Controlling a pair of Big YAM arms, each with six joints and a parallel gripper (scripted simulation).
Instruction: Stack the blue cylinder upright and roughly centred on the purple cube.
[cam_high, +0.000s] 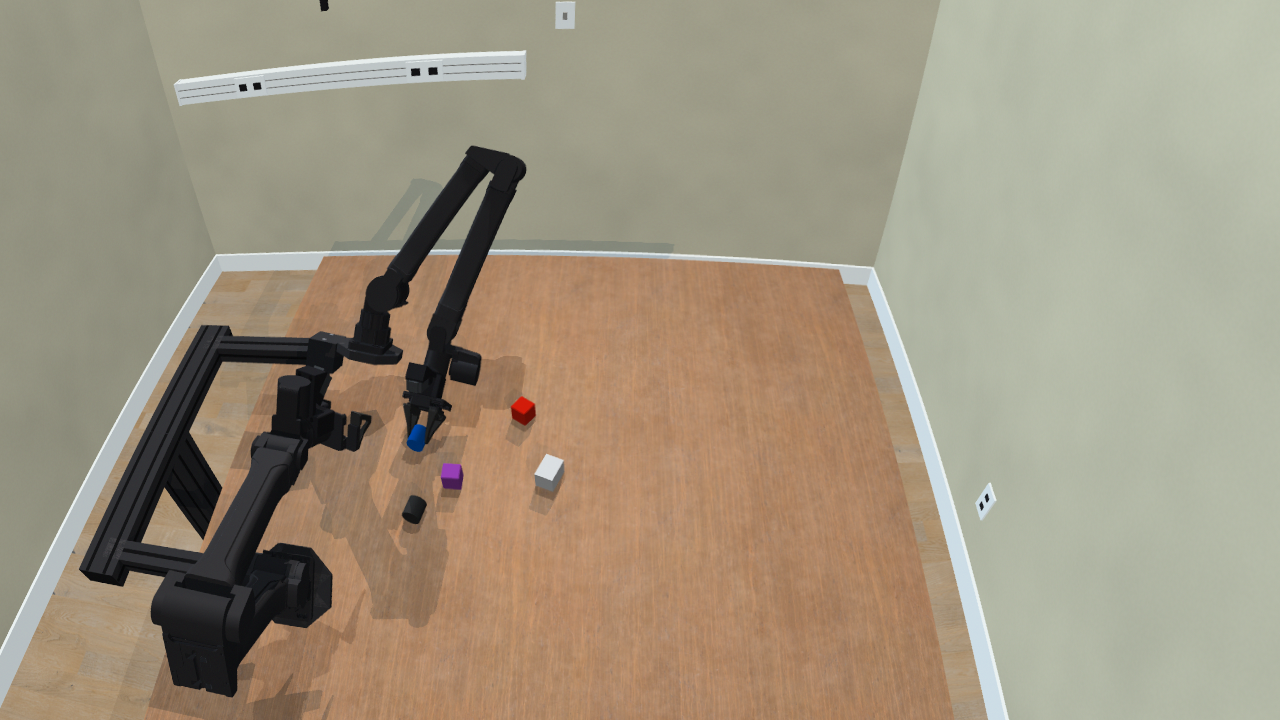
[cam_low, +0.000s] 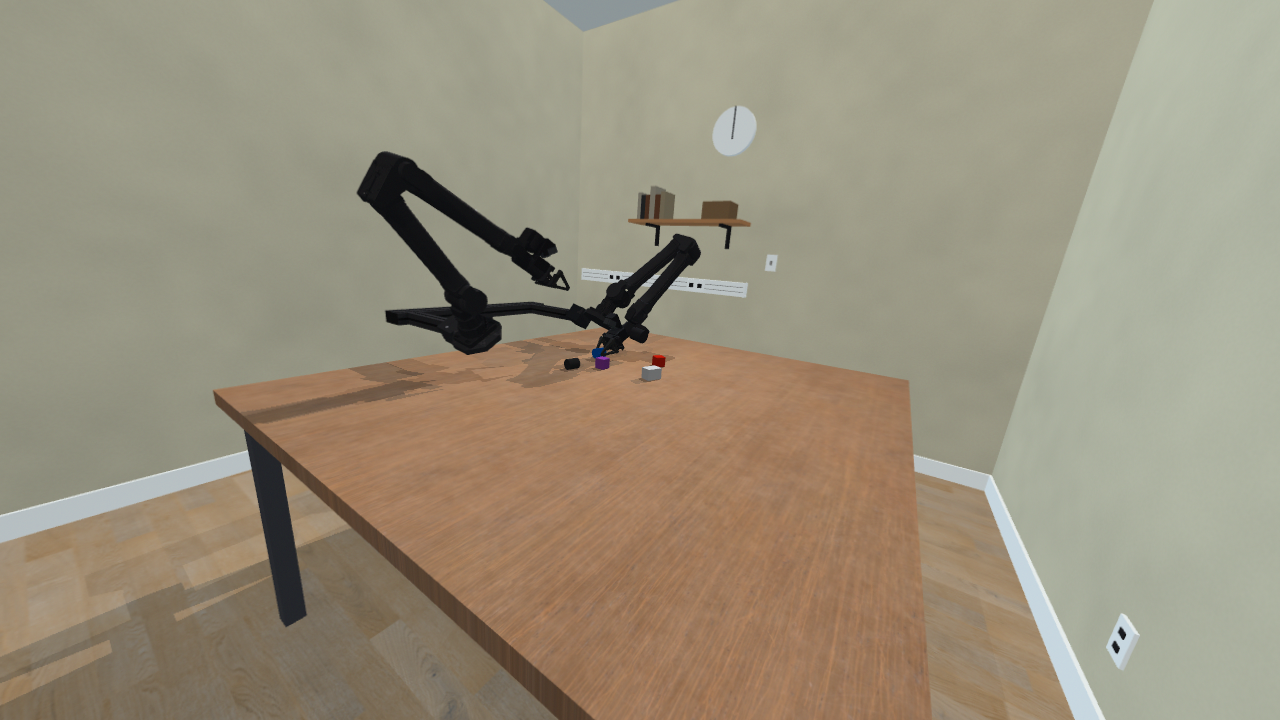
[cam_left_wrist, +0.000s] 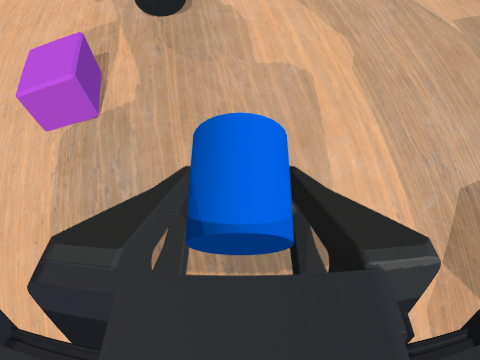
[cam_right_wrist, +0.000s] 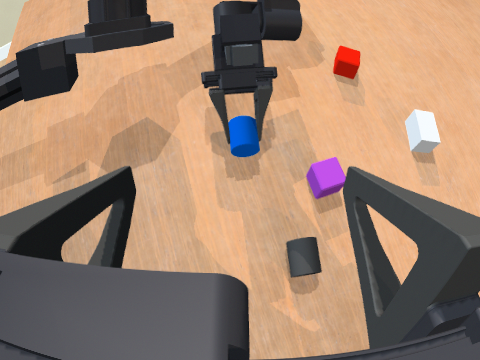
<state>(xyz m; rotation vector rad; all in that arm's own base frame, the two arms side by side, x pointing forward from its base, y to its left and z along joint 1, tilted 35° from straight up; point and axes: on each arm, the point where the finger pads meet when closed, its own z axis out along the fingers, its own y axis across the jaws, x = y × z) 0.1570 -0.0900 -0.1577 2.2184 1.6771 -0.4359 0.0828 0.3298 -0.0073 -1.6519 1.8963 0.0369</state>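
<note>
Now: the purple cube 9 cm ahead of my left hand, 9 cm to the right of it and 1 cm below it. The rest, counted from my left hand: blue cylinder right at my left hand; then red cube 22 cm ahead, 11 cm to the left, 1 cm below; then black cylinder 3 cm ahead, 18 cm to the right, 1 cm below.
</note>
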